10 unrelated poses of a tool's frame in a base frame.
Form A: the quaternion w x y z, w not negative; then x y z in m.
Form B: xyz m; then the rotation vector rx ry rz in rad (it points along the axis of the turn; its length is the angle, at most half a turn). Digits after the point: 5 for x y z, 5 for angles.
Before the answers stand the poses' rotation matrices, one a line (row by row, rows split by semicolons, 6 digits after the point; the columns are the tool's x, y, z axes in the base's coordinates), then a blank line. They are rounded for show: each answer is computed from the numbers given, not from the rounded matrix.
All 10 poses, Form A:
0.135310, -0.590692, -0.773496, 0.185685, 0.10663, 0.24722, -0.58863
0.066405, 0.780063, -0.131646, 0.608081, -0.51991, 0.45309, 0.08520
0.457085, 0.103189, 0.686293, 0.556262, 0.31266, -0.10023, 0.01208
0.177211, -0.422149, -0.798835, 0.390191, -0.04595, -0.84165, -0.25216
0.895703, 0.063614, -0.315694, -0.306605, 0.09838, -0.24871, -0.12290
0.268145, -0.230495, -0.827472, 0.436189, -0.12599, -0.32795, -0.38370
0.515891, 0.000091, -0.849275, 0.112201, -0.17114, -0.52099, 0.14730
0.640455, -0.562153, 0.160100, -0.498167, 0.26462, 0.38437, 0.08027
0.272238, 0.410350, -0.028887, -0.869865, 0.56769, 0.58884, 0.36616
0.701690, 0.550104, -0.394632, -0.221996, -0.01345, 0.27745, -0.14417
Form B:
-0.265549 0.863545 -0.428688; 0.964045 0.233209 -0.127400; -0.010042 -0.447106 -0.894425
0.225814 -0.286143 0.931198; -0.124625 -0.956519 -0.263703; 0.966166 -0.056503 -0.251657
-0.560851 -0.366882 0.742189; 0.650154 0.359849 0.669185; -0.512588 0.857850 0.036708
-0.580773 0.536163 -0.612562; 0.812747 0.339082 -0.473778; -0.046313 -0.773015 -0.632694
0.612661 0.509089 -0.604545; -0.589419 0.803893 0.079628; 0.526527 0.307545 0.792581
-0.749941 0.147532 -0.644843; 0.615380 0.513223 -0.598256; 0.242686 -0.845480 -0.475675
-0.467713 -0.115921 -0.876246; 0.115612 0.974822 -0.190673; 0.876287 -0.190485 -0.442535
0.452396 0.458105 0.765165; -0.818108 -0.128372 0.560554; 0.355018 -0.879580 0.316705
-0.514999 0.449913 -0.729626; -0.497328 -0.850104 -0.173170; -0.698170 0.273681 0.661557
0.589967 -0.122633 -0.798061; -0.745722 0.296207 -0.596792; 0.309577 0.947218 0.083302

0.10663, 0.24722, -0.58863, -1.71110, -2.24065, 0.53789
-0.51991, 0.45309, 0.08520, 2.35215, -0.39696, 1.83357
0.31266, -0.10023, 0.01208, 0.25433, 1.69151, 1.37102
-0.04595, -0.84165, -0.25216, -1.19472, -2.26077, 1.10427
0.09838, -0.24871, -0.12290, 0.13184, -0.65430, -0.63546
-0.12599, -0.32795, -0.38370, -0.62175, -2.23206, 1.17659
-0.17114, -0.52099, 0.14730, 0.00022, -2.03977, 0.26948
0.26462, 0.38437, 0.08027, -1.28199, 0.36511, -1.13607
0.56769, 0.58884, 0.36616, 1.10459, -0.07776, -2.34153
-0.01345, 0.27745, -0.14417, 1.22459, -0.87849, -0.49419

